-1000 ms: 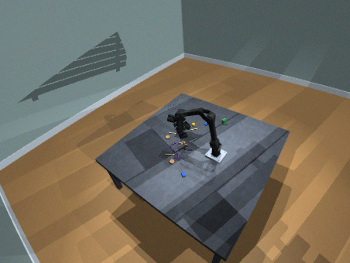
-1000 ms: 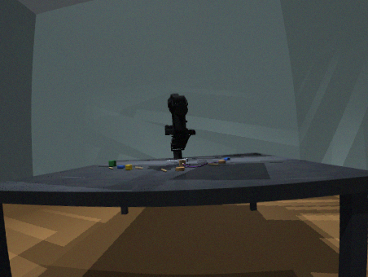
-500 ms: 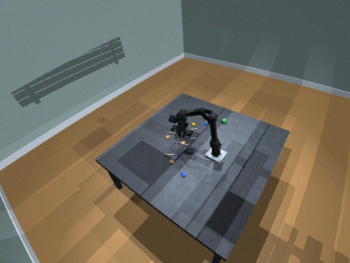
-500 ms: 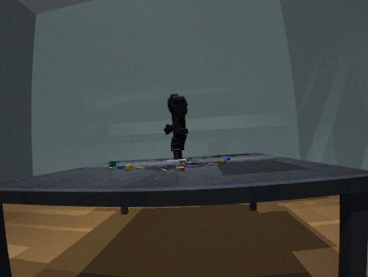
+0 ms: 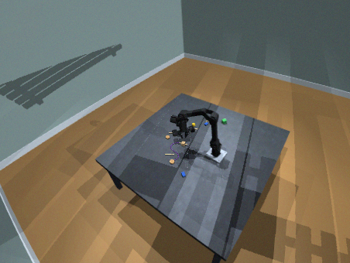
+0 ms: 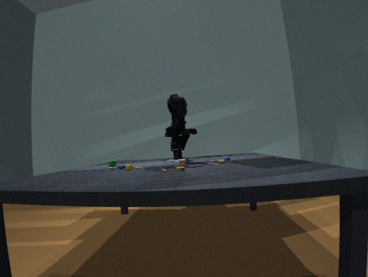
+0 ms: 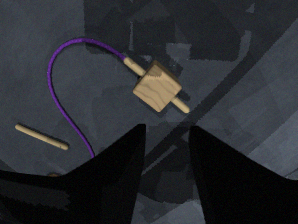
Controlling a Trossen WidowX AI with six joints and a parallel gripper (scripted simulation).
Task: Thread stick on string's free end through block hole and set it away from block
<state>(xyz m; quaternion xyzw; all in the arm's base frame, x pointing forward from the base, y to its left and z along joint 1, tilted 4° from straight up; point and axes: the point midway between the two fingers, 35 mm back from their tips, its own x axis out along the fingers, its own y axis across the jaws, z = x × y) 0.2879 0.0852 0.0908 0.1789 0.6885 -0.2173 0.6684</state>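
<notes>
Now: gripper tip 1 cm short of the wooden block and 7 cm above it. The rest, counted from my gripper tip: yellow piece 10 cm ahead, 26 cm to the right, 8 cm below; then round wooden button 5 cm behind, 21 cm to the left, 8 cm below; then thin wooden stick 2 cm ahead, 1 cm to the left, 8 cm below.
</notes>
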